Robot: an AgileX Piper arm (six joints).
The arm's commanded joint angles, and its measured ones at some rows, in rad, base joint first. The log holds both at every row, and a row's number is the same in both.
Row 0, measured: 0.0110, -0.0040, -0.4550, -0.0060, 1.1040, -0.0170
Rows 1 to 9, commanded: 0.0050, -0.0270, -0.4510, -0.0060, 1.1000, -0.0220; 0.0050, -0.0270, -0.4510, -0.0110, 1.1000, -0.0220; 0.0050, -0.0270, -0.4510, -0.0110, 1.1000, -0.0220; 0.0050, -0.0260, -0.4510, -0.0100, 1.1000, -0.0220; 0.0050, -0.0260, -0.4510, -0.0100, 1.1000, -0.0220; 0.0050, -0.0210, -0.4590, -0.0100, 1.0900, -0.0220; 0.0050, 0.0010, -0.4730, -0.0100, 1.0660, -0.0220; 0.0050, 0.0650, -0.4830, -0.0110, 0.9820, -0.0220; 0.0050, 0.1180, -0.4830, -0.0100, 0.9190, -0.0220
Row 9, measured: 0.0110, 0.0610, -0.4740, -0.0070, 1.0170, -0.0170
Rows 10 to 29, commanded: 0.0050, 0.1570, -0.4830, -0.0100, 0.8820, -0.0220; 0.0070, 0.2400, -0.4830, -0.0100, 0.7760, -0.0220; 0.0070, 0.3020, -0.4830, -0.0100, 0.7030, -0.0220; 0.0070, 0.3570, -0.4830, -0.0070, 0.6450, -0.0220; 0.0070, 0.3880, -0.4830, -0.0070, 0.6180, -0.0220; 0.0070, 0.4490, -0.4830, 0.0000, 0.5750, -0.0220; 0.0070, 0.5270, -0.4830, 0.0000, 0.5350, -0.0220; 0.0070, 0.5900, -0.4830, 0.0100, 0.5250, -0.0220; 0.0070, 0.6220, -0.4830, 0.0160, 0.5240, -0.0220; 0.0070, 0.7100, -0.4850, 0.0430, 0.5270, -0.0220; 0.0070, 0.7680, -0.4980, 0.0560, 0.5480, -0.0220; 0.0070, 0.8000, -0.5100, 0.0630, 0.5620, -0.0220; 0.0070, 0.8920, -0.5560, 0.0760, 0.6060, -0.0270; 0.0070, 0.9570, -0.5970, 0.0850, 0.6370, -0.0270; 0.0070, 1.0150, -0.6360, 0.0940, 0.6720, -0.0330; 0.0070, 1.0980, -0.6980, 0.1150, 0.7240, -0.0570; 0.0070, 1.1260, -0.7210, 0.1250, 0.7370, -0.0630; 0.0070, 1.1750, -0.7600, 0.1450, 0.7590, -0.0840; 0.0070, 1.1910, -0.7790, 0.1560, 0.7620, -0.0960; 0.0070, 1.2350, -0.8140, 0.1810, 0.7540, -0.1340
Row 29, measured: 0.0110, 1.2030, -0.7820, 0.1580, 0.7530, -0.0920
